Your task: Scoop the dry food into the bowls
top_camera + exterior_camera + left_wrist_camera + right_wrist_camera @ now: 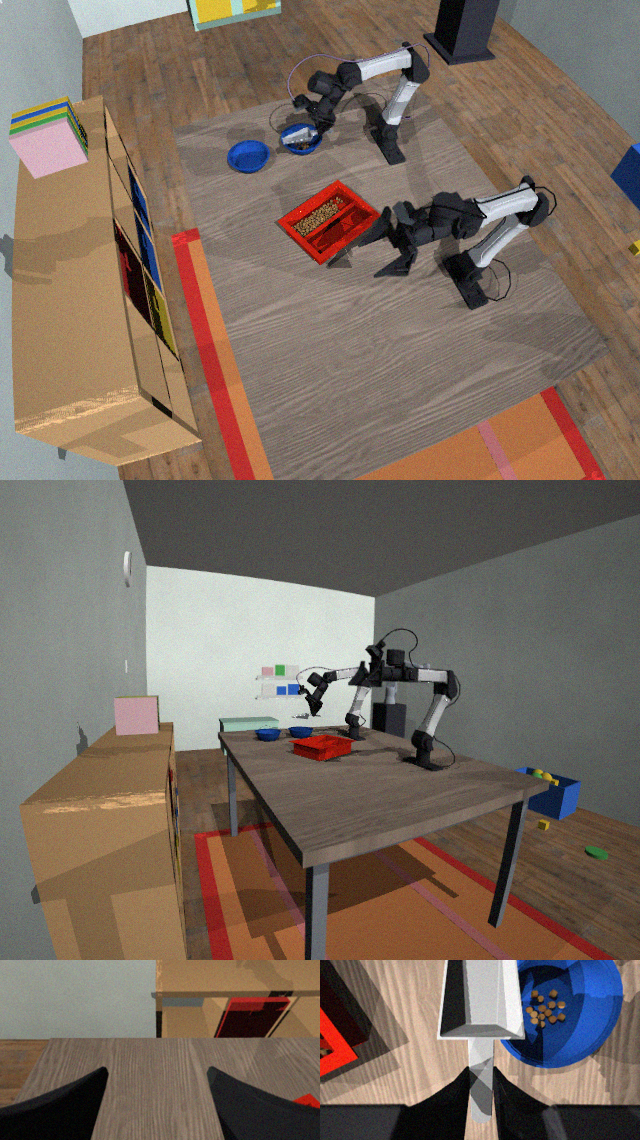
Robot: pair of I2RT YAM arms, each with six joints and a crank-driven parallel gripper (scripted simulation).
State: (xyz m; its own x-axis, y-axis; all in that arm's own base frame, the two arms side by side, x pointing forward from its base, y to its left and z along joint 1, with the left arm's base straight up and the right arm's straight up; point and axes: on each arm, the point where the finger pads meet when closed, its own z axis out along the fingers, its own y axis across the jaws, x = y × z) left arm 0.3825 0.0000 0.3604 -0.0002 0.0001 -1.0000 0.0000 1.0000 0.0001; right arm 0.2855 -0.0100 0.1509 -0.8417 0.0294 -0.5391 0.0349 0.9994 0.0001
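Right now my right hand is 50 mm short of the grey scoop and 10 mm above it. The rest, counted from my right hand: red box: 70 mm ahead, 320 mm to the left, 110 mm below.
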